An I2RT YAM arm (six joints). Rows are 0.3 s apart.
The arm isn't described. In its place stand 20 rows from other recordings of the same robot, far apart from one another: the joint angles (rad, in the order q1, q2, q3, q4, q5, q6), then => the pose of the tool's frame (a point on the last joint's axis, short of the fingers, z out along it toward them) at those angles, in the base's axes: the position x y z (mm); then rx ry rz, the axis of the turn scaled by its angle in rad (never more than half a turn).
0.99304, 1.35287, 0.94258, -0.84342, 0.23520, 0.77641 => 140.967, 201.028, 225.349, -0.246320, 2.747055, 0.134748
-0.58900, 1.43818, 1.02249, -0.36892, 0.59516, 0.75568 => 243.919, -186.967, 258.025, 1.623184, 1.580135, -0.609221
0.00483, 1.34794, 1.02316, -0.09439, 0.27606, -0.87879 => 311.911, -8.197, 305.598, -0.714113, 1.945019, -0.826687
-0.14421, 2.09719, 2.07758, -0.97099, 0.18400, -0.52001 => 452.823, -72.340, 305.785, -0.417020, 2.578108, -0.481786
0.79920, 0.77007, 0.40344, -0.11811, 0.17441, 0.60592 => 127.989, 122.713, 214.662, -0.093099, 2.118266, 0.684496
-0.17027, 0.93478, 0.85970, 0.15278, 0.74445, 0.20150 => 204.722, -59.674, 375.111, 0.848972, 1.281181, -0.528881
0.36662, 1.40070, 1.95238, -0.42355, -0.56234, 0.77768 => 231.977, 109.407, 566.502, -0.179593, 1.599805, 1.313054
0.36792, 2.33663, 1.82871, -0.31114, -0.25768, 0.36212 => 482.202, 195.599, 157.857, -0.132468, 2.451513, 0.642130
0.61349, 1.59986, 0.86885, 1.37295, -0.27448, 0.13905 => 269.864, 201.820, 323.317, -0.478475, 0.863048, 0.819965
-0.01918, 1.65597, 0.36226, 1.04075, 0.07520, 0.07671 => 273.103, -7.914, 129.899, 0.140363, 1.817703, -0.027937
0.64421, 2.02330, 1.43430, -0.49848, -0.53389, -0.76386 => 325.824, 267.387, 172.057, -1.785520, 1.836452, 0.659968
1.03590, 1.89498, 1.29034, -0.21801, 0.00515, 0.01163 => 211.359, 356.357, 193.508, -1.198161, 2.136386, 0.475447
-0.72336, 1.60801, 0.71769, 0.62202, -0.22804, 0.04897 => 256.733, -215.966, 195.827, 0.542200, 1.758365, -0.264133
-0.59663, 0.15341, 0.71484, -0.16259, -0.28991, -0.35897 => 33.988, -10.782, 377.055, -0.118540, 1.210005, -0.668688
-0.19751, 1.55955, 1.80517, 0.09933, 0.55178, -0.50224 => 328.019, -84.674, 530.531, 0.305157, 1.301276, -0.934081
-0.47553, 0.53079, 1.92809, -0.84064, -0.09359, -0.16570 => -115.442, 63.188, 556.645, 0.072924, 1.028054, -0.536983
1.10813, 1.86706, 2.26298, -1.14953, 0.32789, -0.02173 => 179.206, 333.609, 442.145, -1.081093, 2.010217, 0.187072
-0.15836, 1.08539, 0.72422, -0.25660, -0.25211, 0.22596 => 234.098, -28.392, 253.729, 0.276190, 2.165807, 0.313946
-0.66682, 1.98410, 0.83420, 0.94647, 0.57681, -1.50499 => 288.633, -251.887, 135.191, -0.411996, 2.239784, -1.901785
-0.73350, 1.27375, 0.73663, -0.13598, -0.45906, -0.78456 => 208.706, -166.858, 226.105, -0.299722, 2.164586, -0.351696
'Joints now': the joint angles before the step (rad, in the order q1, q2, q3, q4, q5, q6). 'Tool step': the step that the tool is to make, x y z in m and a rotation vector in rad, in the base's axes. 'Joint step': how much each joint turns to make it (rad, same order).
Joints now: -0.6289 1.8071 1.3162 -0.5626 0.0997 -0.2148
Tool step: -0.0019 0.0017 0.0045 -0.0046 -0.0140 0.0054
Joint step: 0.0001 -0.0178 -0.0068 0.0033 -0.0066 -0.0024
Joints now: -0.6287 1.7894 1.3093 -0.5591 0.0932 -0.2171
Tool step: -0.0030 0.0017 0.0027 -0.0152 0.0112 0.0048
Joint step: 0.0003 -0.0153 -0.0081 -0.0059 0.0140 -0.0135
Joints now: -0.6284 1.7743 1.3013 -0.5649 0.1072 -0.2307
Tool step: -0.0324 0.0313 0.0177 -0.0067 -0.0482 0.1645
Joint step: 0.0080 -0.1961 -0.1574 0.0112 -0.1022 -0.1209
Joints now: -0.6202 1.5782 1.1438 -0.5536 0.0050 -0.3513
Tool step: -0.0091 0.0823 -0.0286 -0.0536 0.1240 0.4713
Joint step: 0.2160 -0.1332 -0.2217 0.0026 -0.0400 -0.2741
